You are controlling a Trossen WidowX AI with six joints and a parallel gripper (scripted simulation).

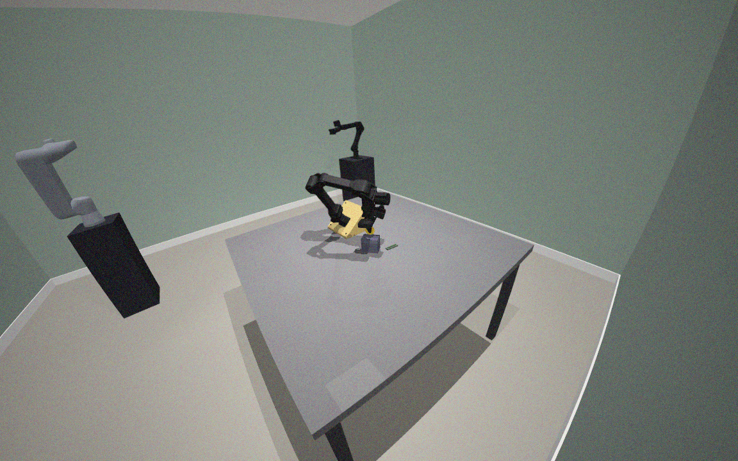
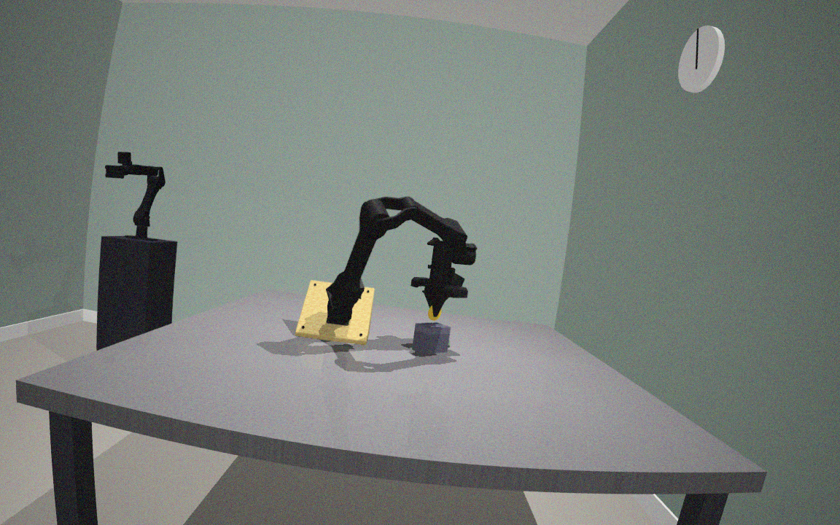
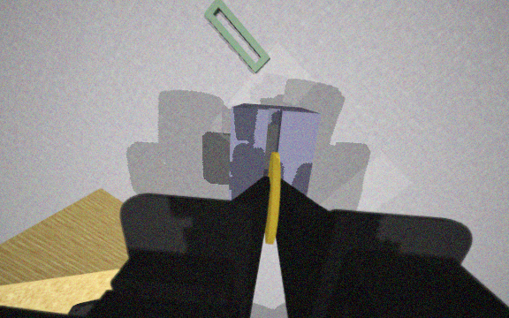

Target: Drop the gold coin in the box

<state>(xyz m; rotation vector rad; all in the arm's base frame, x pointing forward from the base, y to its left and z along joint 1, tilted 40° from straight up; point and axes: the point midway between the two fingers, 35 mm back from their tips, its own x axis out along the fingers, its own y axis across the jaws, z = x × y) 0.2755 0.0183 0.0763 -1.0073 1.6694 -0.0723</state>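
Right now my gripper tip is 1 cm below the gold coin.
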